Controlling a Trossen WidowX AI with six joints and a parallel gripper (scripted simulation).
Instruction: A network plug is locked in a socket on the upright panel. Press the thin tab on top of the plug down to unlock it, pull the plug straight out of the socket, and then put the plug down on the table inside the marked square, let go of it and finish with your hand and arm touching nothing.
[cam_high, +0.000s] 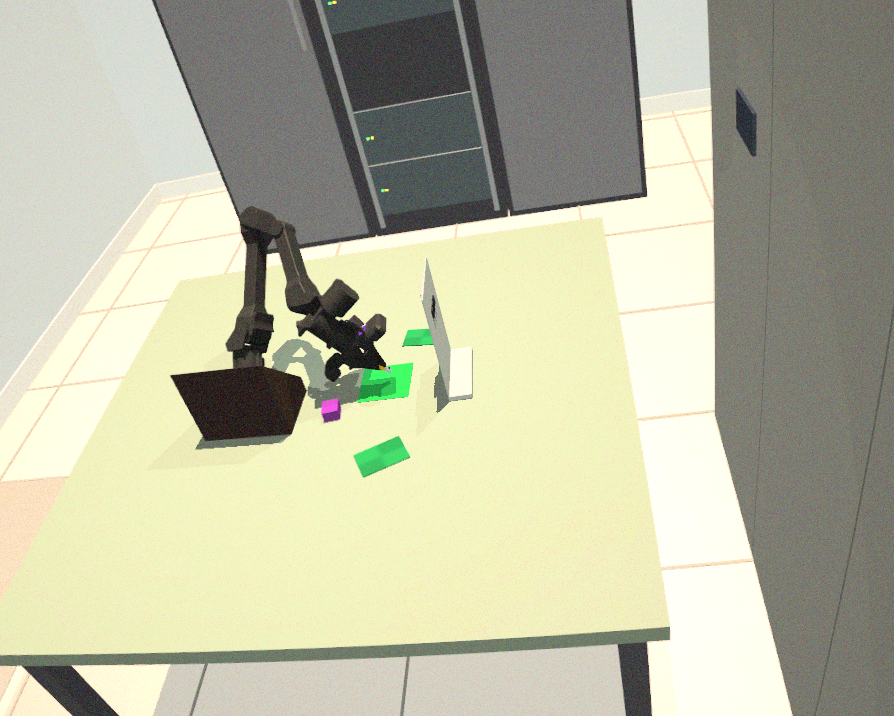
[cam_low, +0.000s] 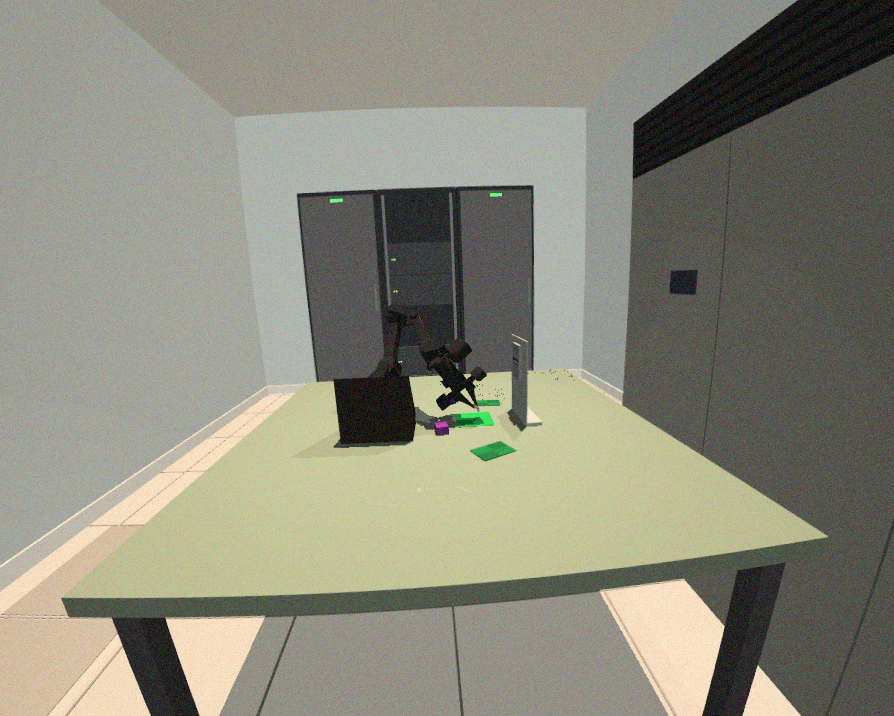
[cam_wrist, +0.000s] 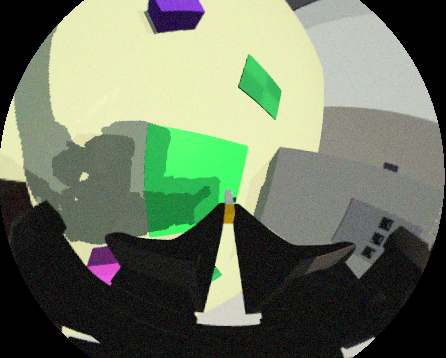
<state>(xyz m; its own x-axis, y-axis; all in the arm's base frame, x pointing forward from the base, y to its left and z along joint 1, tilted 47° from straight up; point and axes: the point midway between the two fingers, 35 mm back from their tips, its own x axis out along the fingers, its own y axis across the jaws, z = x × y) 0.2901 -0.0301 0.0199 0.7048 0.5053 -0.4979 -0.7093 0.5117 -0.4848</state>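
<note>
Now: gripper tip 10 mm past the green marked square and 40 mm above it. Round my gripper tip: network plug (right at my gripper tip); then upright panel (150 mm ahead, 30 mm to the right, 80 mm above).
</note>
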